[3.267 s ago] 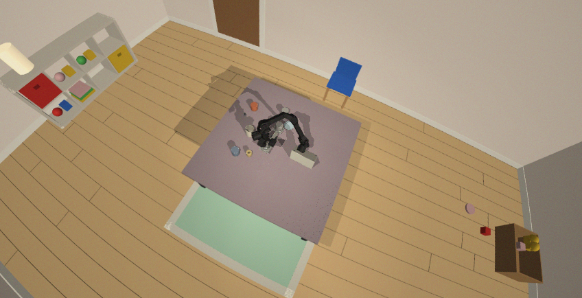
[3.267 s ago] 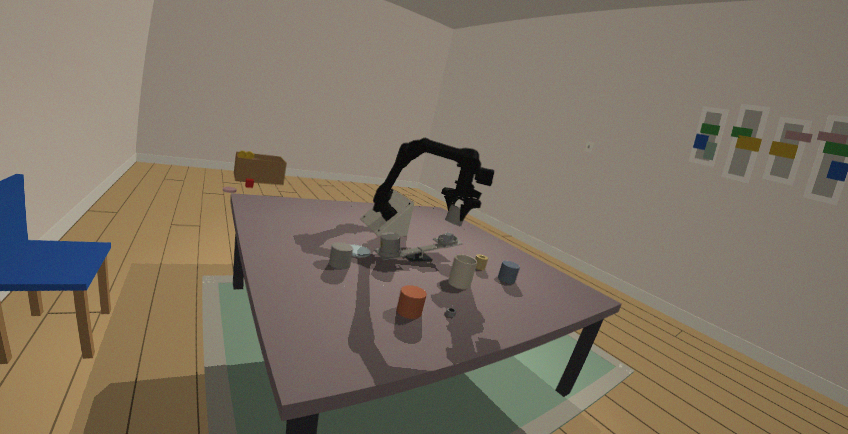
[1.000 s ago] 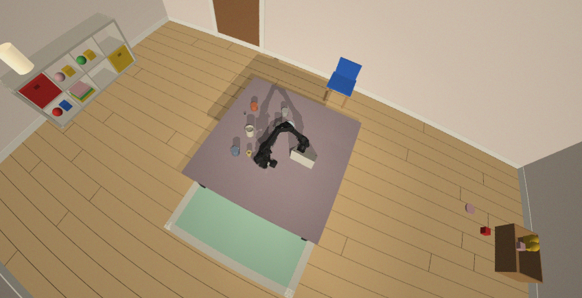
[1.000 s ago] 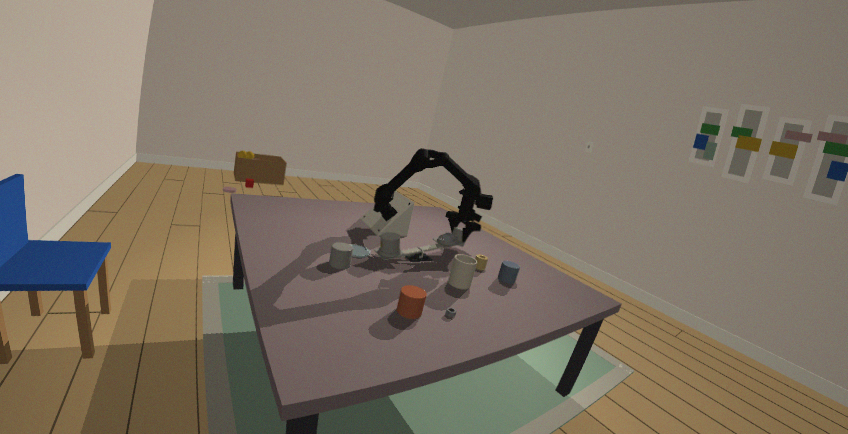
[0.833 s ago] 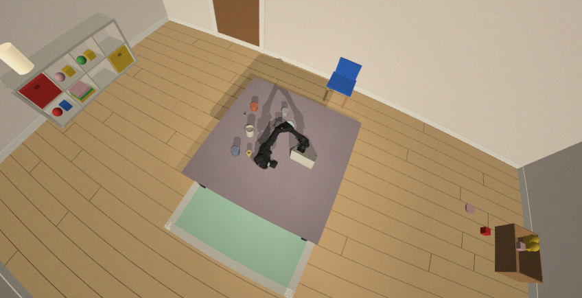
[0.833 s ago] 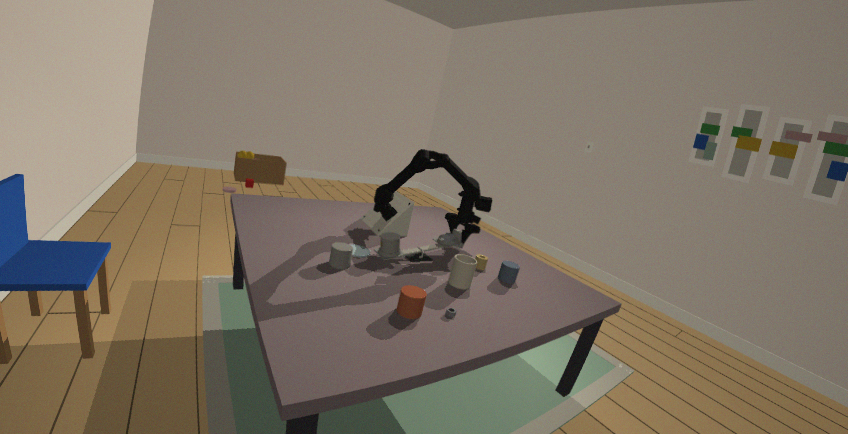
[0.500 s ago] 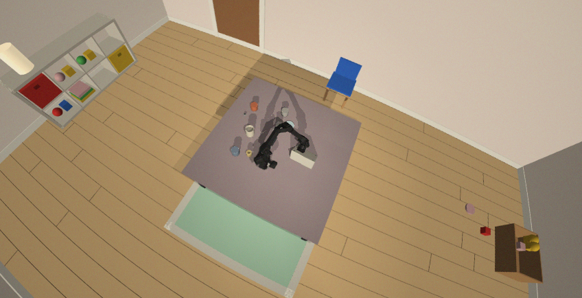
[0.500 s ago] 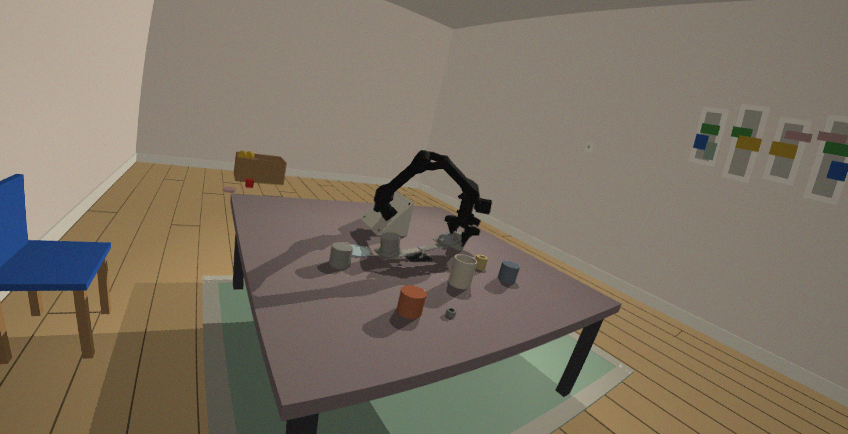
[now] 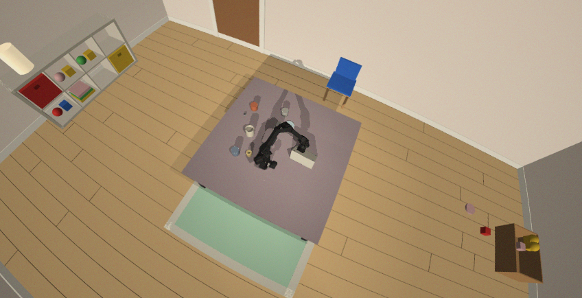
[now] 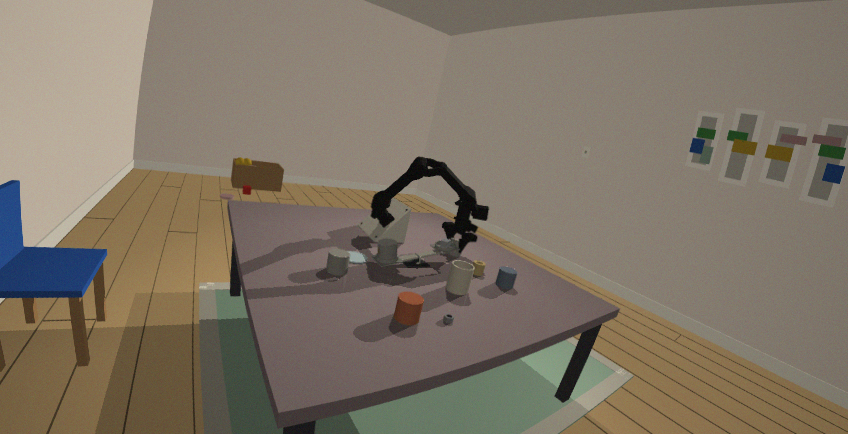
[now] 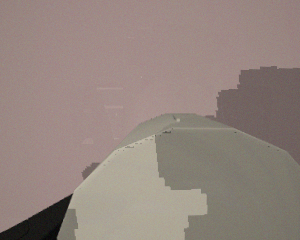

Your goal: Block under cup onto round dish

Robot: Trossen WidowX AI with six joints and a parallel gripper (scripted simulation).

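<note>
The grey block is 90 mm ahead of my gripper tip, 120 mm to the right of it and 60 mm above it. Also, from my gripper tip: cream cup: 310 mm ahead, 180 mm to the right, 20 mm above; then balance: 100 mm ahead, 240 mm to the right, 10 mm above; then blue cup: 300 mm ahead, 40 mm to the left, 10 mm above.
</note>
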